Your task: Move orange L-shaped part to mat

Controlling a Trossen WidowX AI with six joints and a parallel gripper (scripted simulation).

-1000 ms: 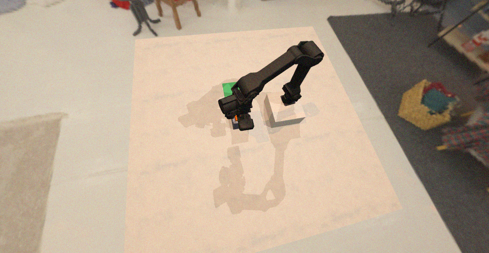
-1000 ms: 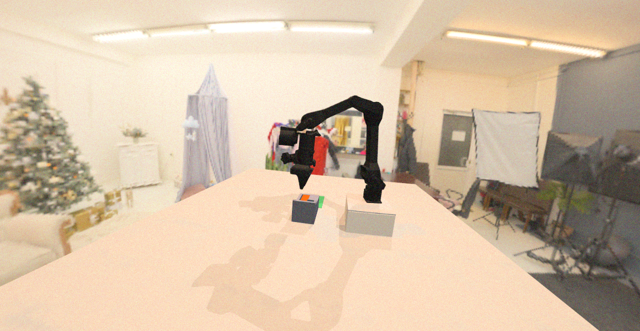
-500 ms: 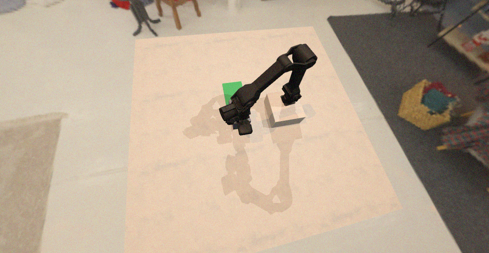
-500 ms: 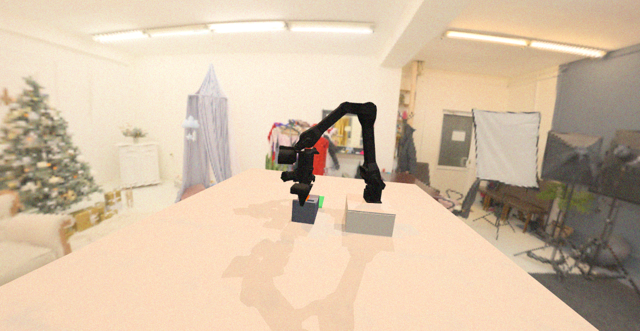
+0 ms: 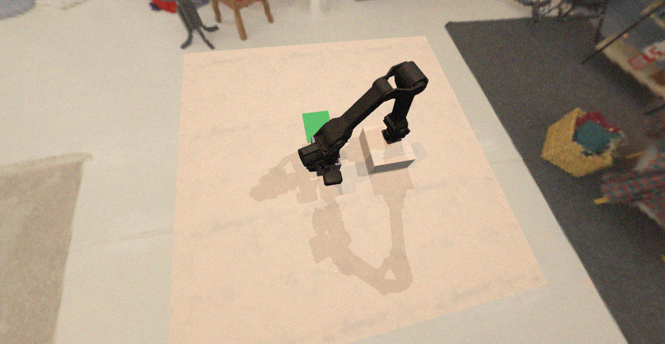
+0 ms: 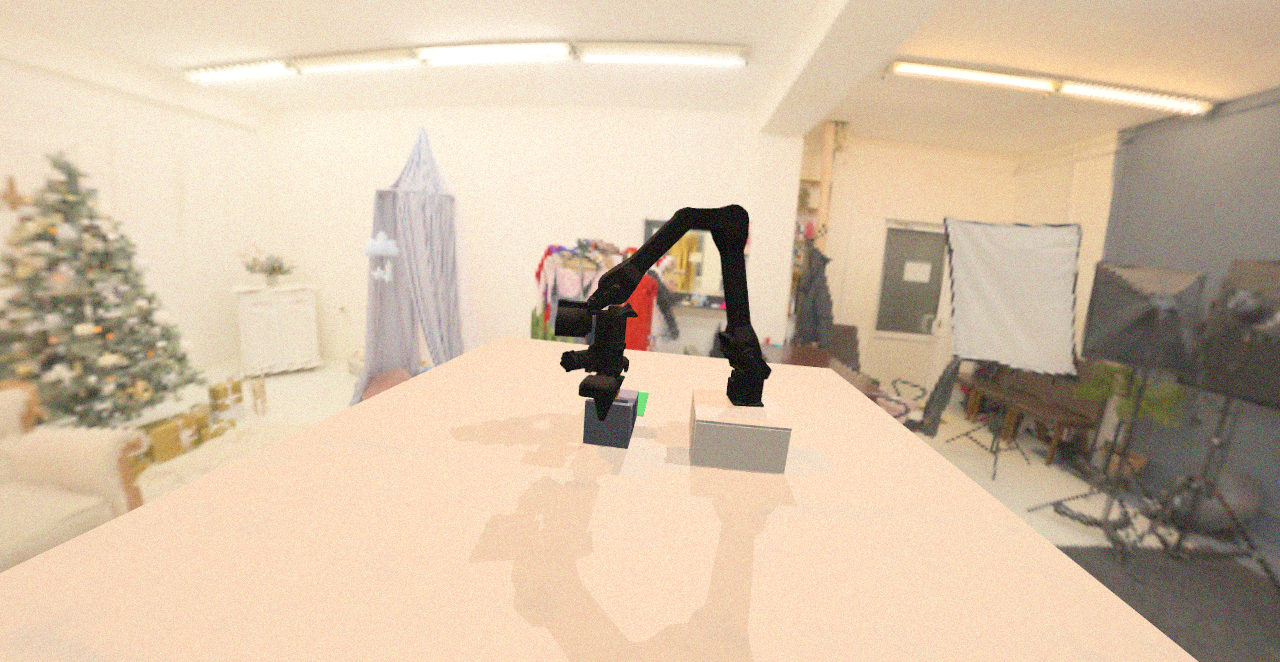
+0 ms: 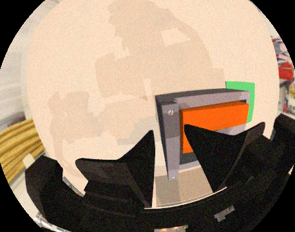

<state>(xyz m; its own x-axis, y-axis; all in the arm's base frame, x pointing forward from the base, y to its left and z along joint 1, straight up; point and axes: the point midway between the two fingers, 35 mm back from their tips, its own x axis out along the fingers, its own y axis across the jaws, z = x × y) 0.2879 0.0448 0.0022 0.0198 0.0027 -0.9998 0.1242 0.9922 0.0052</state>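
My gripper tip is 20 mm past the orange L-shaped part, 60 mm to the left of it and 10 mm above it. Round my gripper tip: green mat 40 mm behind, 220 mm to the right, 70 mm below.
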